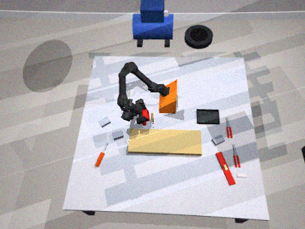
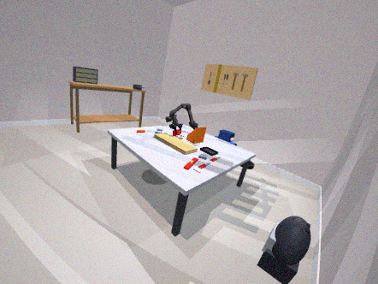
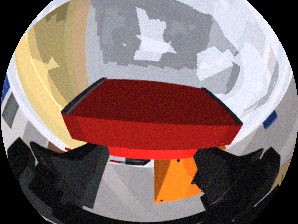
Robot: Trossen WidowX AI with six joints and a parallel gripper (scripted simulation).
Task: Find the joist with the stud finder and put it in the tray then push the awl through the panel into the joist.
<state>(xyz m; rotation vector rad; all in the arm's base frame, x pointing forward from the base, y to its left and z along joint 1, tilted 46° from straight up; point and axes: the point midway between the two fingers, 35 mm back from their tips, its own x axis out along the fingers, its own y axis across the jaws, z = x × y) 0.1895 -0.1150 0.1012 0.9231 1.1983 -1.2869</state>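
My gripper tip is now 10 mm past the red stud finder and 10 mm to the left of it. The rest, counted from my gripper tip: red level 340 mm ahead, 560 mm to the left, 60 mm below; then black tray 50 mm behind, 460 mm to the left, 60 mm below; then awl 20 mm ahead, 40 mm to the left, 70 mm below.
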